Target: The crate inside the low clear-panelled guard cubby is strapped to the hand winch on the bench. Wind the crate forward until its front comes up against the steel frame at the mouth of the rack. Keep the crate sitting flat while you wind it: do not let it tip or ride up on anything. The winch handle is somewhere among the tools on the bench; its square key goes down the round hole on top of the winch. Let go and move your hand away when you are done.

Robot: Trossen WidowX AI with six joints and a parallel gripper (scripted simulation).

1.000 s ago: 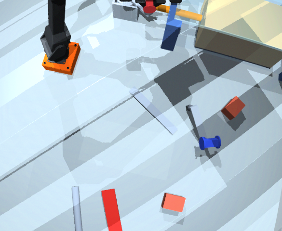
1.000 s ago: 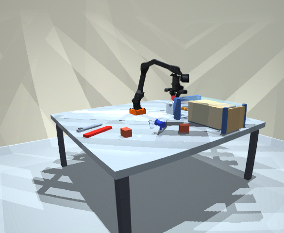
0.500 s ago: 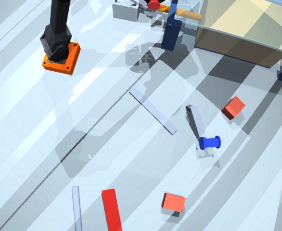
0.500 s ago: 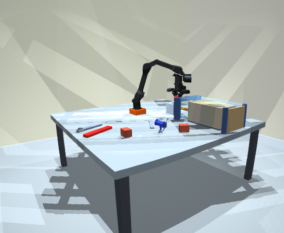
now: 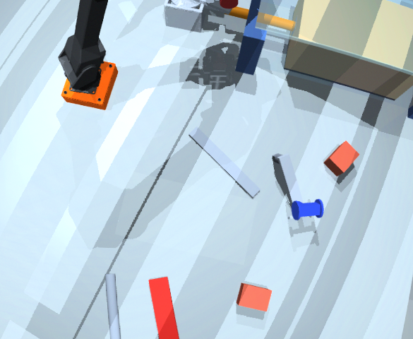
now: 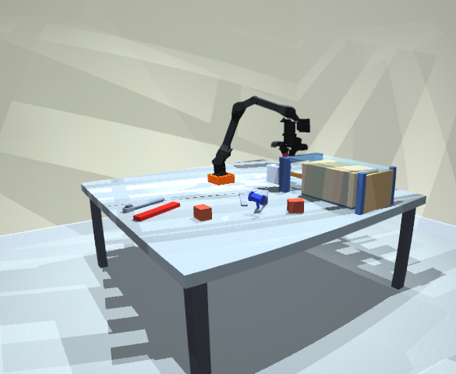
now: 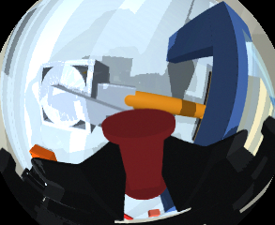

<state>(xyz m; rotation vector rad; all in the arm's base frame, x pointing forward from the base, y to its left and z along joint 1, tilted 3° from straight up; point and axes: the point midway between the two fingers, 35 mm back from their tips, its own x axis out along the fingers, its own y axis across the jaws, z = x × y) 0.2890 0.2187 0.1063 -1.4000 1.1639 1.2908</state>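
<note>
The grey crank handle lies 4 cm behind my gripper tip, 1 cm to the left of it and 1 cm below it. The rest, counted from my gripper tip: red knob (2 cm above); then round winch (11 cm behind, 8 cm below, 2 cm to the left); then blue steel frame (6 cm ahead, 2 cm to the left, 1 cm below).
</note>
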